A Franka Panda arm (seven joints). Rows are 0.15 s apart.
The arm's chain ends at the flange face. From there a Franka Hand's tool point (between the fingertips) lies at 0.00 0.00 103.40 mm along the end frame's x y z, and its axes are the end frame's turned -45 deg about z.
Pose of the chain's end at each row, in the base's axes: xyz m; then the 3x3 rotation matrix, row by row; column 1 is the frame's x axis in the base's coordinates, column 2 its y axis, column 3 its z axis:
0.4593 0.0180 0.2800; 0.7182 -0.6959 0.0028; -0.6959 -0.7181 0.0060; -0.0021 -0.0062 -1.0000
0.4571 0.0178 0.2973; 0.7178 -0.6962 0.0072; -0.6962 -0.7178 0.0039; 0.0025 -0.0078 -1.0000
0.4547 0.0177 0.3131; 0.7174 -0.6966 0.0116; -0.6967 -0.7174 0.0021; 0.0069 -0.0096 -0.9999
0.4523 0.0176 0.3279; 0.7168 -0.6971 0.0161; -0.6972 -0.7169 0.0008; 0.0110 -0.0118 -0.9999
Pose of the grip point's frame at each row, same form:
0.4596 0.0186 0.1766; 0.9999 0.0158 0.0028; 0.0157 -0.9998 0.0060; 0.0029 -0.0059 -1.0000
0.4578 0.0182 0.1939; 0.9998 0.0153 0.0072; 0.0153 -0.9998 0.0039; 0.0073 -0.0037 -1.0000
0.4559 0.0179 0.2097; 0.9998 0.0147 0.0116; 0.0146 -0.9999 0.0021; 0.0117 -0.0019 -0.9999
0.4540 0.0177 0.2245; 0.9998 0.0139 0.0161; 0.0139 -0.9999 0.0008; 0.0161 -0.0006 -0.9999

